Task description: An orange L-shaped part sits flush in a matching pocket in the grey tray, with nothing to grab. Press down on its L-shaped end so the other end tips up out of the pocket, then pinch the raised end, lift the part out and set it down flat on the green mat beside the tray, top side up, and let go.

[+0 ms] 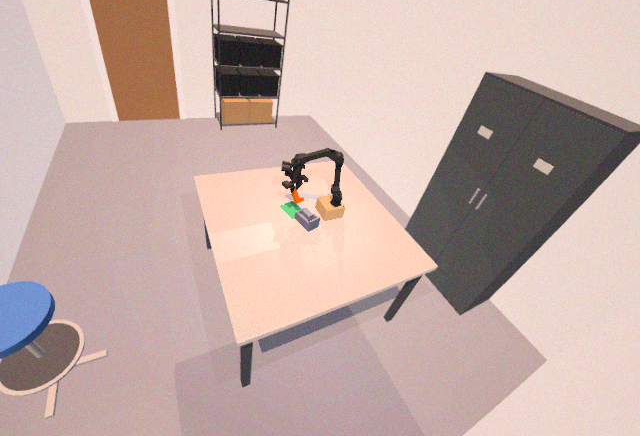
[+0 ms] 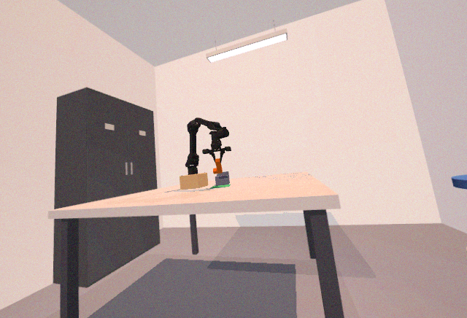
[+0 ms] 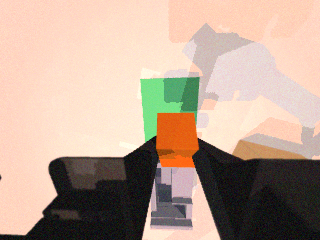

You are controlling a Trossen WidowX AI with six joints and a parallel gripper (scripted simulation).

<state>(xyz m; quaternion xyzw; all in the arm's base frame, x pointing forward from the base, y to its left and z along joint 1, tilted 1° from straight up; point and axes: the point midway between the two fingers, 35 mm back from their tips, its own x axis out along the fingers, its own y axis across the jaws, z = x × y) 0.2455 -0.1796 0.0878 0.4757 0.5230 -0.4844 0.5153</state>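
Right now the green mat is 20 mm to the left of my gripper tip and 170 mm below it. Also, from my gripper tip: orange L-shaped part (20 mm behind, 30 mm to the left, 30 mm below).
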